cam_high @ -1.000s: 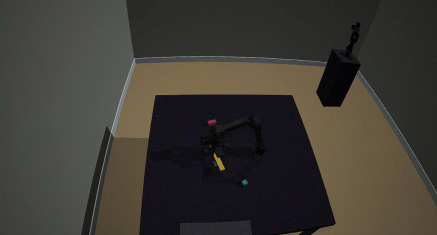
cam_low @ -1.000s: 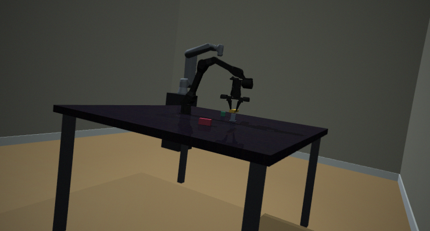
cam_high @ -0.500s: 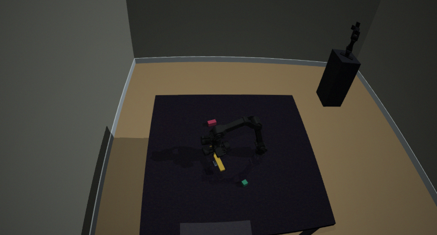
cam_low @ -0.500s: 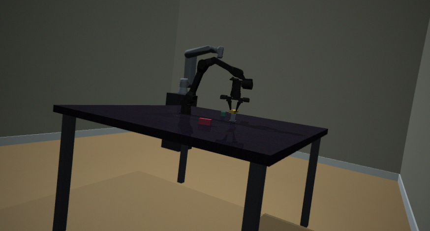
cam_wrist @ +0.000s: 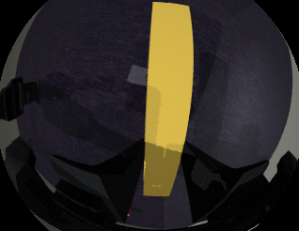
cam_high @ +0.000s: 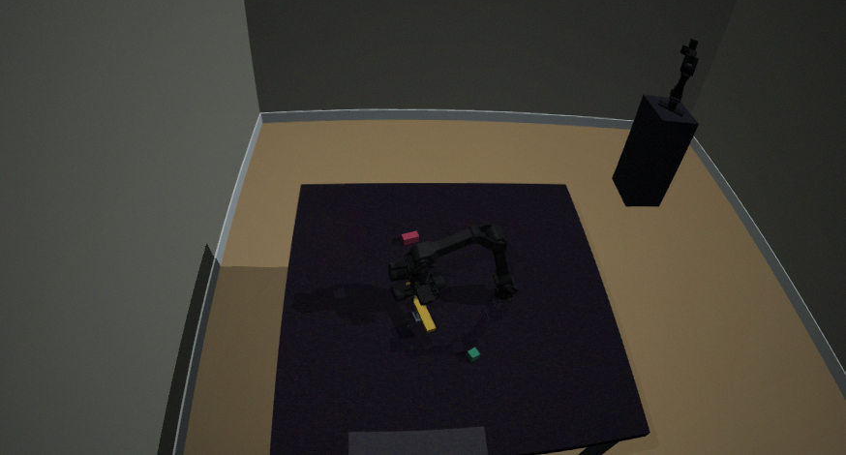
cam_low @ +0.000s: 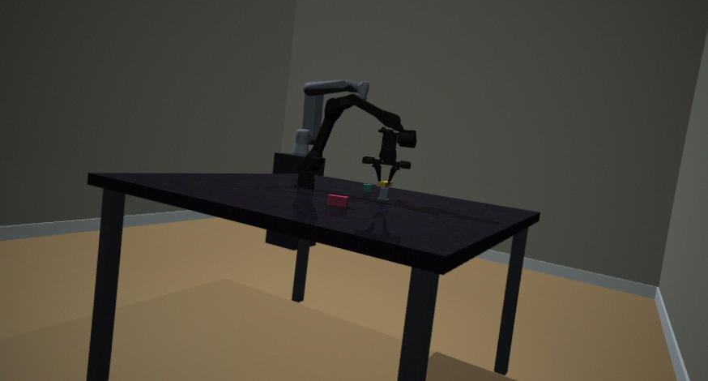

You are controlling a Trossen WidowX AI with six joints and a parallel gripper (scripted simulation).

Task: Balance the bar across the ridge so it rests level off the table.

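The yellow bar lies 10 mm behind my gripper tip and 30 mm to the left of it. The rest, counted from my gripper tip: green cube (190 mm behind, 210 mm to the left, 50 mm below); then red block (10 mm ahead, 340 mm to the right, 50 mm below).
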